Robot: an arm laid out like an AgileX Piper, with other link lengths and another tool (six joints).
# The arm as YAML. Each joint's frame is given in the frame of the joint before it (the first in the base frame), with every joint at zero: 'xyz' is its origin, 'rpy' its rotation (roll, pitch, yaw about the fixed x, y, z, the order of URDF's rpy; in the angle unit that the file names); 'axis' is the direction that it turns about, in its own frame. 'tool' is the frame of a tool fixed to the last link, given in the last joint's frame.
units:
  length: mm
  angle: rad
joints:
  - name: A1
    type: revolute
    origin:
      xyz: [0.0, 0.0, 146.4]
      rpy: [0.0, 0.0, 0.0]
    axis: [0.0, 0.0, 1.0]
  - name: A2
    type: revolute
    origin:
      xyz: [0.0, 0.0, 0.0]
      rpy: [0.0, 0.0, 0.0]
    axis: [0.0, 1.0, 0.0]
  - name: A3
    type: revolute
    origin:
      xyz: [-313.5, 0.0, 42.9]
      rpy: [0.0, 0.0, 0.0]
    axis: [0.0, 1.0, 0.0]
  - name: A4
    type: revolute
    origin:
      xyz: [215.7, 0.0, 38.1]
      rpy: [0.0, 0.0, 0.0]
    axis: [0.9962, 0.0, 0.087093]
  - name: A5
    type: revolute
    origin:
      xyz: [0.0, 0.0, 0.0]
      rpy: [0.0, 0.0, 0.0]
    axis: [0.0, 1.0, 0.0]
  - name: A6
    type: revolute
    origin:
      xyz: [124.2, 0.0, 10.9]
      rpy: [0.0, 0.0, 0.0]
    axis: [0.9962, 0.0, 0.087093]
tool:
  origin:
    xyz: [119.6, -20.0, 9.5]
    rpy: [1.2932, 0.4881, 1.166]
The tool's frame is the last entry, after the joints.
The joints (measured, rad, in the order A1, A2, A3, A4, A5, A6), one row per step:
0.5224, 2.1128, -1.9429, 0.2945, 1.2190, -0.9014
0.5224, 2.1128, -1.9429, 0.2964, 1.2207, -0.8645
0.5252, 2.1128, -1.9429, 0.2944, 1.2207, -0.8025
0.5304, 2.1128, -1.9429, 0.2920, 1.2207, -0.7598
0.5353, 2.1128, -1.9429, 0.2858, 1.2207, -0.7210
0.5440, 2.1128, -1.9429, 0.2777, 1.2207, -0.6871
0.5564, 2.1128, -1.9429, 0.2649, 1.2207, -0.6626
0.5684, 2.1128, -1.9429, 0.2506, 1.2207, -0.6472
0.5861, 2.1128, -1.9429, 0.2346, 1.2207, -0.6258
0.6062, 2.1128, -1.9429, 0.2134, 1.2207, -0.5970
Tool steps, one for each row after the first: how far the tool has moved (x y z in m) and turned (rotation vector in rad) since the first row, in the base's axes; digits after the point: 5 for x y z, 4 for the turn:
-0.00075, -0.00045, -0.00031, 0.0044, 0.0161, -0.0337
-0.00174, -0.00078, -0.00089, 0.0086, 0.0380, -0.0881
-0.00330, 0.00011, -0.00133, 0.0106, 0.0525, -0.1222
-0.00436, 0.00023, -0.00193, 0.0091, 0.0633, -0.1528
-0.00631, 0.00159, -0.00256, 0.0055, 0.0710, -0.1750
-0.00875, 0.00366, -0.00331, -0.0029, 0.0723, -0.1847
-0.01080, 0.00543, -0.00401, -0.0131, 0.0690, -0.1862
-0.01441, 0.00899, -0.00477, -0.0241, 0.0664, -0.1877
-0.01815, 0.01236, -0.00567, -0.0382, 0.0626, -0.1934

